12 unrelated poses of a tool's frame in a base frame.
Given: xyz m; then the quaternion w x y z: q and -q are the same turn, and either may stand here.
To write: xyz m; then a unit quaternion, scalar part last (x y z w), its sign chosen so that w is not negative. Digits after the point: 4 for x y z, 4 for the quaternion.
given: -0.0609 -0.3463 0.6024 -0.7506 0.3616 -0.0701 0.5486
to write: -0.0609 -0.3463 0.6024 -0.3616 0.0701 -0.5486 0.7506
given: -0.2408 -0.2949 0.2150 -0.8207 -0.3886 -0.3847 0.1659
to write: -0.2408 -0.2949 0.2150 0.3886 0.3847 -0.1659 0.8207
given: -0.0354 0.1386 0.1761 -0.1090 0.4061 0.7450 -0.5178
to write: -0.0354 0.1386 0.1761 -0.4061 -0.7450 0.5178 0.1090
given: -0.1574 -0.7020 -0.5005 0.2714 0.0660 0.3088 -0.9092
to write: -0.1574 -0.7020 -0.5005 0.0660 0.3088 -0.9092 0.2714
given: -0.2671 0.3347 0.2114 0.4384 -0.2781 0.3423 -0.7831
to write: -0.2671 0.3347 0.2114 -0.2781 0.3423 -0.7831 0.4384
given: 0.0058 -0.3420 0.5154 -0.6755 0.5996 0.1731 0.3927
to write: 0.0058 -0.3420 0.5154 -0.5996 -0.1731 -0.3927 0.6755
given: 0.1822 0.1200 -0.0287 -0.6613 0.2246 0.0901 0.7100
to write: 0.1822 0.1200 -0.0287 -0.2246 -0.0901 -0.7100 0.6613
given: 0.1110 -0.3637 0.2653 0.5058 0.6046 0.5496 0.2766
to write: 0.1110 -0.3637 0.2653 0.6046 0.5496 0.2766 0.5058
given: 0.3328 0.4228 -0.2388 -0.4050 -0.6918 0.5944 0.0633
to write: 0.3328 0.4228 -0.2388 0.6918 -0.5944 -0.0633 0.4050
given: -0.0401 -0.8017 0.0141 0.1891 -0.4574 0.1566 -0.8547
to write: -0.0401 -0.8017 0.0141 -0.4574 0.1566 -0.8547 0.1891
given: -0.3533 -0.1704 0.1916 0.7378 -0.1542 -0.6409 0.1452
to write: -0.3533 -0.1704 0.1916 -0.1542 -0.6409 0.1452 0.7378
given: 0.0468 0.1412 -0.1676 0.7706 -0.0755 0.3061 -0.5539
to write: 0.0468 0.1412 -0.1676 -0.0755 0.3061 -0.5539 0.7706
